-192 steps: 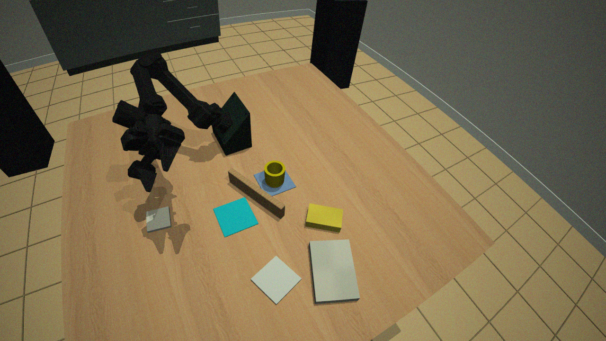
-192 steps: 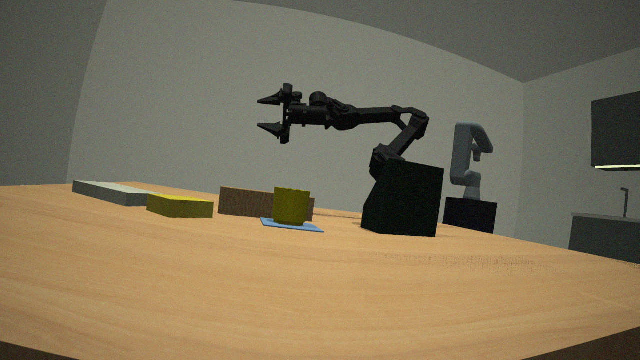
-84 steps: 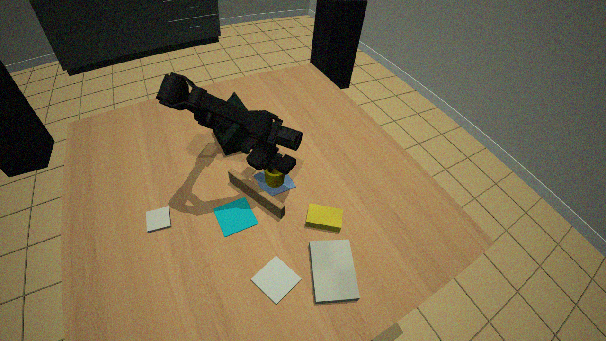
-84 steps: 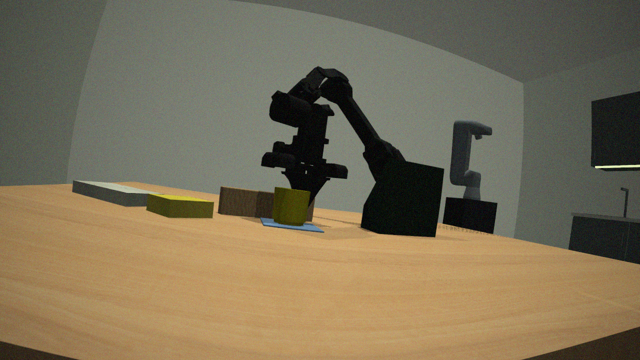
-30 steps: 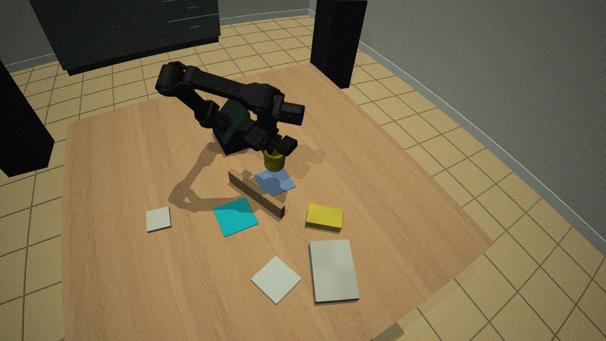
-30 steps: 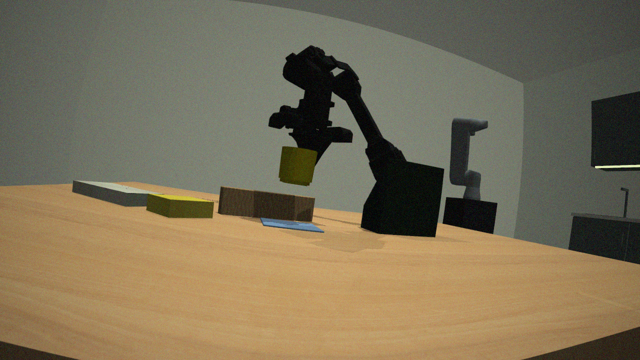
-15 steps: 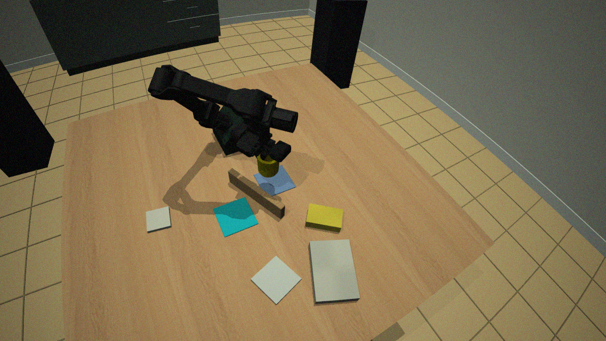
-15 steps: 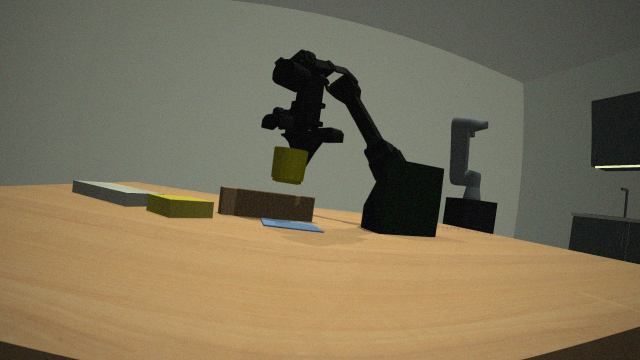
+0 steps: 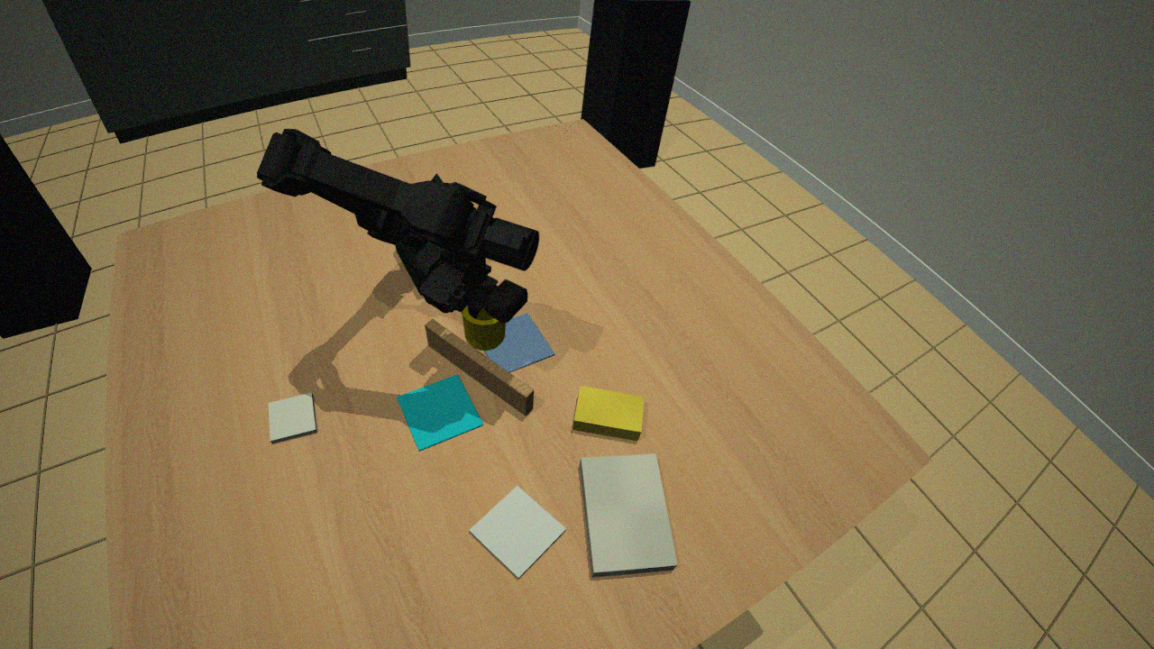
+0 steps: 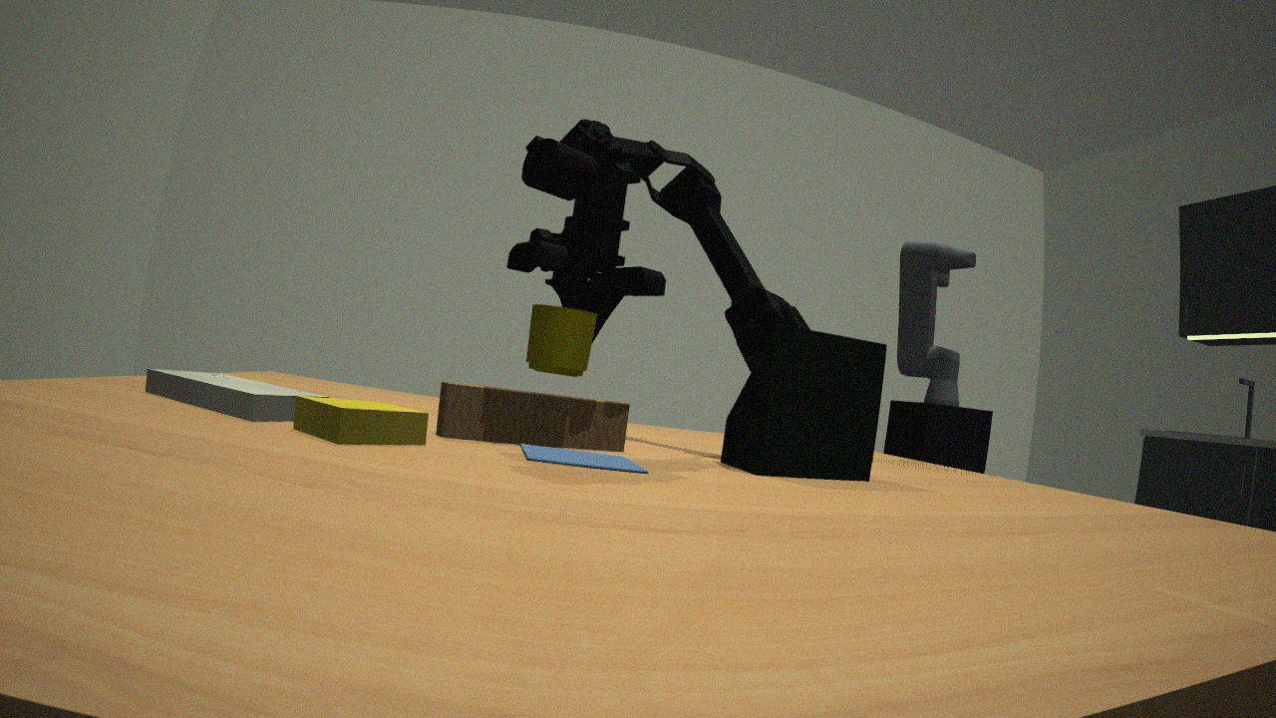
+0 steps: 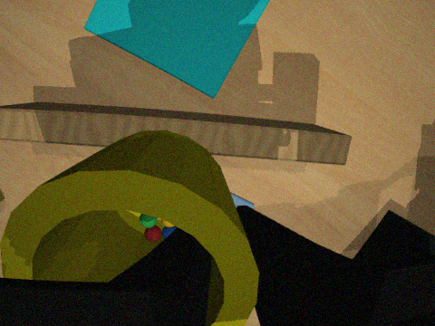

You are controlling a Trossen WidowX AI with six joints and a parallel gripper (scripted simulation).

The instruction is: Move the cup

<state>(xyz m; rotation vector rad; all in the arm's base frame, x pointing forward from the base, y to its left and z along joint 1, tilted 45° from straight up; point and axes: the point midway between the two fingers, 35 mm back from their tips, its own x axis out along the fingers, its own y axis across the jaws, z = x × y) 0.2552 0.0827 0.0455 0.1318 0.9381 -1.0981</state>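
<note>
Right now my gripper tip is 8 cm short of the cyan pad, 9 cm to the left of it and 12 cm above it. Round my gripper tip: yellow cup (2 cm ahead, 2 cm to the left); wooden bar (4 cm ahead, 9 cm below); red marble (2 cm ahead, 4 cm to the left, 2 cm below).
</note>
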